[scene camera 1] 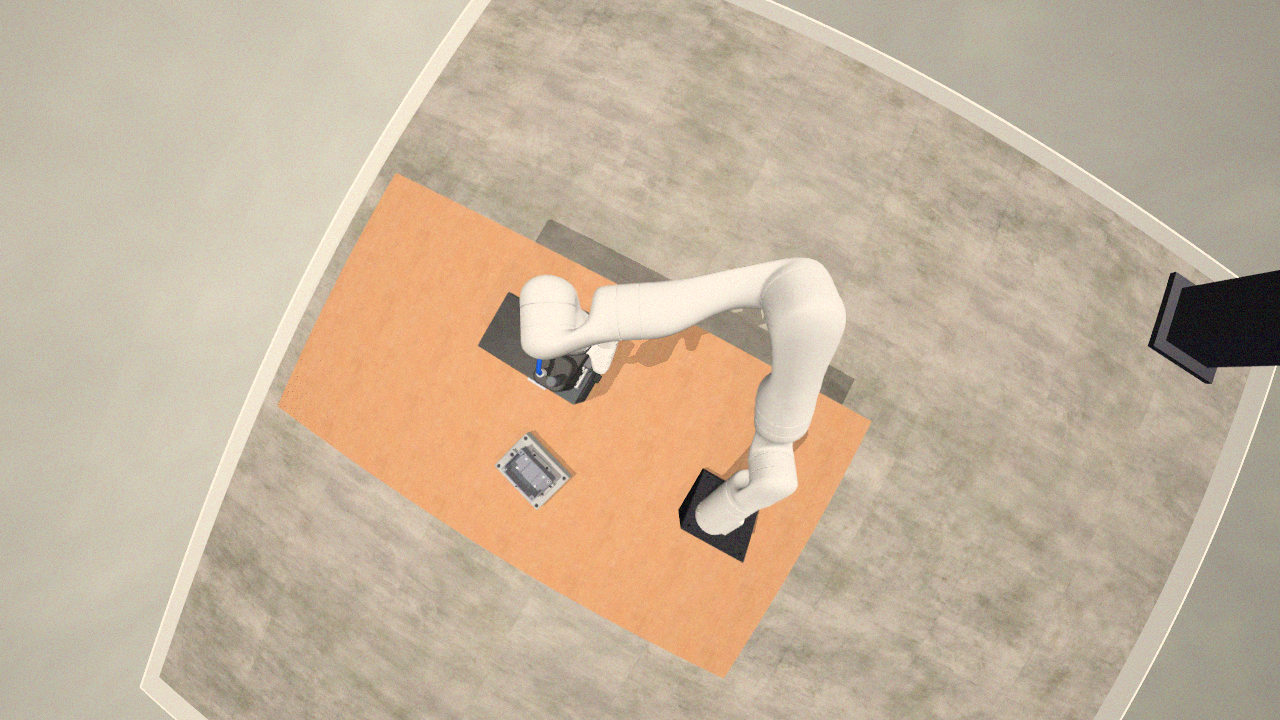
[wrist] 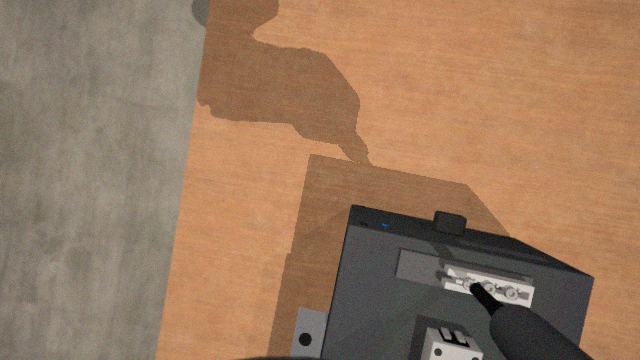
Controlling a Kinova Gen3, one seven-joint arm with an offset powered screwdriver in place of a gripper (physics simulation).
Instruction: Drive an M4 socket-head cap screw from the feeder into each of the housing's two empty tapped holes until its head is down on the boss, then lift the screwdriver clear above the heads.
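The black screwdriver is over the dark box-shaped screw feeder. In the wrist view its narrow tip overlaps the head of the end screw in the pale rail. Whether the tip touches or holds that screw is too small to tell. Two more socket-head screws, a middle one and an outer one, stand in the rail. The grey housing lies on the table, apart from the feeder; its tapped holes are too small to read. It does not show in the wrist view.
The white arm reaches across the orange table from its black base. A pale block stands by the feeder rail, and a grey tab sits beside the feeder. A black object stands far right.
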